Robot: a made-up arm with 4 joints.
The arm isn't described. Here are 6 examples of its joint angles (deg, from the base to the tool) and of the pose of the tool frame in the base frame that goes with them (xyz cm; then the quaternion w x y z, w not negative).
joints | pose
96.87 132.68 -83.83 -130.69 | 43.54 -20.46 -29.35 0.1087 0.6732 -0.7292 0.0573
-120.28 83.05 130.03 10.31 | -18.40 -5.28 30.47 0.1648 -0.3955 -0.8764 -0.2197
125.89 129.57 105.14 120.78 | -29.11 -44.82 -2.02 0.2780 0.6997 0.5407 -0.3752
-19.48 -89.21 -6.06 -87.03 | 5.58 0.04 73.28 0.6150 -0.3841 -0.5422 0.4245
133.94 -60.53 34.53 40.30 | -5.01 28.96 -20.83 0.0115 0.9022 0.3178 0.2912
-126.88 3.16 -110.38 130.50 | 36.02 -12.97 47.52 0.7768 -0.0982 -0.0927 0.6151
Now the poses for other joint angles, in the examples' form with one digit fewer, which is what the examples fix.
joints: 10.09 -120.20 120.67 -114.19
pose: -19.3 15.6 16.0 0.549 0.551 0.603 -0.179
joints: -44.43 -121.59 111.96 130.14
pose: -29.5 12.1 53.5 0.653 0.441 0.179 -0.590
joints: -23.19 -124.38 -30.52 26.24
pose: 30.2 45.1 69.4 0.550 -0.764 0.337 -0.006
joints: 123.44 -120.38 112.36 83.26
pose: -28.9 -13.4 -21.1 0.249 -0.645 -0.723 0.014
